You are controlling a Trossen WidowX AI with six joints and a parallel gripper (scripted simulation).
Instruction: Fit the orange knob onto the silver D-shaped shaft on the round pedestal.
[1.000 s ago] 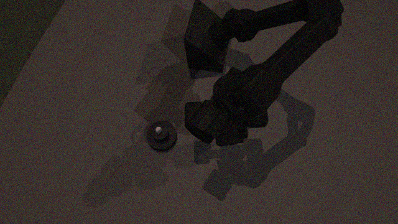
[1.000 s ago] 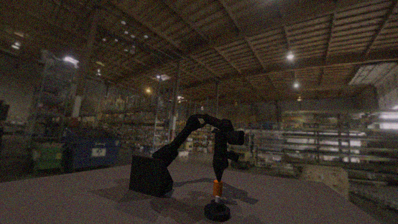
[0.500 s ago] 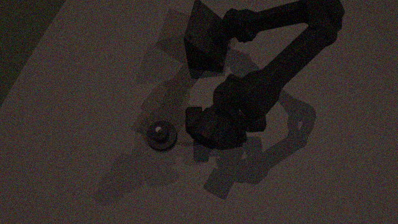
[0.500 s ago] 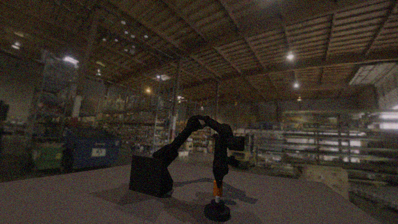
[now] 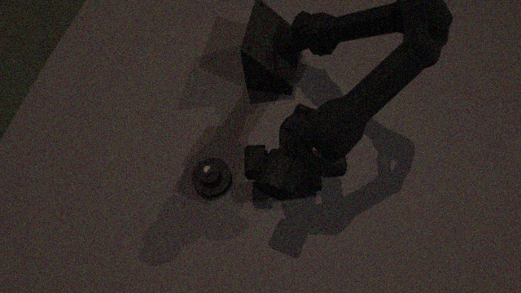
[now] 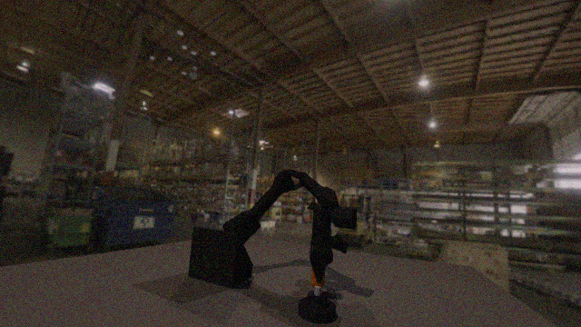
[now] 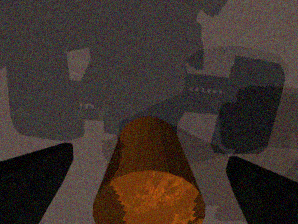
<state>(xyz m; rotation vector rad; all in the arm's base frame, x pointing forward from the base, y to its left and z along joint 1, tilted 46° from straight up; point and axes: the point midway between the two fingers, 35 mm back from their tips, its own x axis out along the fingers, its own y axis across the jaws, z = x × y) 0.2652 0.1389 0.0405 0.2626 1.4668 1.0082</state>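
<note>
My gripper tip is now 20 mm below the orange knob. From my gripper tip the other things lie so: round dark pedestal: 160 mm to the right, 60 mm ahead, 10 mm above.
</note>
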